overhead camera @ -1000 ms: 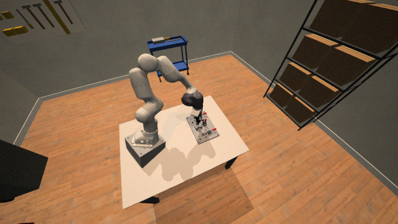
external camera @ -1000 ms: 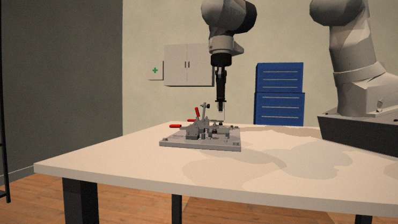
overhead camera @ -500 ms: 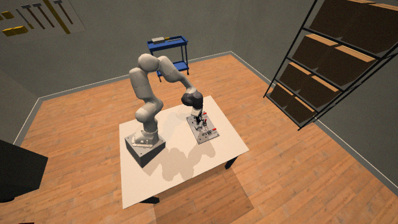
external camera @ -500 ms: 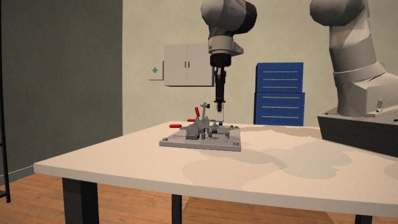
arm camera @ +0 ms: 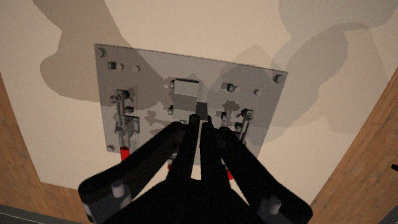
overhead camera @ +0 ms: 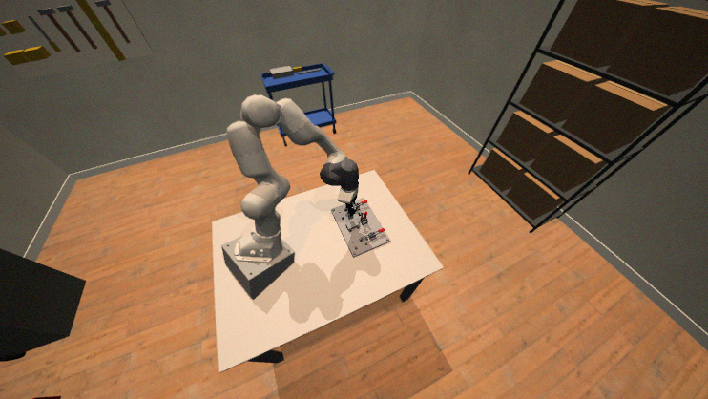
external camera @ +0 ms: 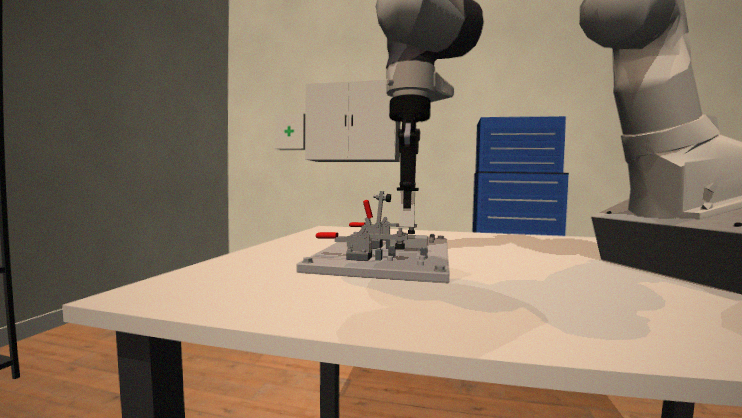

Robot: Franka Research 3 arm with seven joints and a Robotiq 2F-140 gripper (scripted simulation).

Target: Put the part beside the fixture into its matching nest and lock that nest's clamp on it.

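The grey block part lies 70 mm below my hand and 30 mm to the right of it. Also, from my hand: grey fixture plate: 90 mm below, 50 mm ahead, 20 mm to the right.
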